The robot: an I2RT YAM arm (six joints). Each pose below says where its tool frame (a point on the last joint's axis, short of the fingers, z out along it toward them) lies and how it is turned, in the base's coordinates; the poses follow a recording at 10 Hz.
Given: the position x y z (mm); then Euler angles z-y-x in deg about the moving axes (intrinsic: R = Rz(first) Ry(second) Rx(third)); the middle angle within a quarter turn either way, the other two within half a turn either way.
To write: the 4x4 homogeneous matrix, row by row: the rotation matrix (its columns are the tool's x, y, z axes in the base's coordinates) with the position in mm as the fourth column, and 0 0 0 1 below. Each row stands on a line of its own. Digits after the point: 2 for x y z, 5 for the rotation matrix.
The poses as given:
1: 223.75, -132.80, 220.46, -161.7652, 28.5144, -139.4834
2: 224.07, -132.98, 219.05, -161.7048, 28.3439, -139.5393
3: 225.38, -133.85, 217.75, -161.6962, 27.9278, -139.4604
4: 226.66, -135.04, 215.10, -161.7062, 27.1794, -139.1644
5: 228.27, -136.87, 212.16, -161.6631, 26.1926, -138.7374
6: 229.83, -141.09, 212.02, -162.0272, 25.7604, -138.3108
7: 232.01, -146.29, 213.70, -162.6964, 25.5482, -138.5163
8: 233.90, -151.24, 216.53, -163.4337, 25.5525, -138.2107
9: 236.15, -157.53, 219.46, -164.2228, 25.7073, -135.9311
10: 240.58, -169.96, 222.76, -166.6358, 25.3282, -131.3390
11: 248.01, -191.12, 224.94, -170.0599, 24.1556, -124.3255
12: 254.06, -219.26, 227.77, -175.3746, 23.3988, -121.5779
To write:
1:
-0.83457, 0.05668, 0.54798, 223.75
-0.27495, 0.81909, -0.50348, -132.80
-0.47738, -0.57086, -0.66800, 220.46
0, 0, 0, 1

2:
-0.83563, 0.05367, 0.54667, 224.07
-0.27628, 0.81910, -0.50273, -132.98
-0.47476, -0.57113, -0.66964, 219.05
0, 0, 0, 1

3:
-0.83884, 0.05035, 0.54205, 225.38
-0.27748, 0.81711, -0.50531, -133.85
-0.46836, -0.57428, -0.67145, 217.75
0, 0, 0, 1

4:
-0.84462, 0.04610, 0.53338, 226.66
-0.27923, 0.81210, -0.51236, -135.04
-0.45678, -0.58169, -0.67305, 215.10
0, 0, 0, 1

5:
-0.85175, 0.03983, 0.52243, 228.27
-0.28230, 0.80511, -0.52164, -136.87
-0.44139, -0.59179, -0.67451, 212.16
0, 0, 0, 1

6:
-0.85667, 0.04452, 0.51394, 229.83
-0.27790, 0.79952, -0.53249, -141.09
-0.43461, -0.59899, -0.67255, 212.02
0, 0, 0, 1

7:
-0.86139, 0.04993, 0.50548, 232.01
-0.26835, 0.80021, -0.53633, -146.29
-0.43127, -0.59764, -0.67589, 213.70
0, 0, 0, 1

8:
-0.86474, 0.06292, 0.49826, 233.90
-0.25724, 0.79661, -0.54703, -151.24
-0.43134, -0.60121, -0.67267, 216.53
0, 0, 0, 1

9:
-0.86708, 0.09497, 0.48904, 236.15
-0.24499, 0.77347, -0.58458, -157.53
-0.43377, -0.62668, -0.64739, 219.46
0, 0, 0, 1

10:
-0.87940, 0.15983, 0.44846, 240.58
-0.20892, 0.71687, -0.66517, -169.96
-0.42780, -0.67864, -0.59702, 222.76
0, 0, 0, 1

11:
-0.89874, 0.23554, 0.36985, 248.01
-0.15750, 0.61377, -0.77362, -191.12
-0.40922, -0.75353, -0.51452, 224.94
0, 0, 0, 1

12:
-0.91477, 0.29500, 0.27598, 254.06
-0.07401, 0.54923, -0.83238, -219.26
-0.39713, -0.78187, -0.48059, 227.77
0, 0, 0, 1

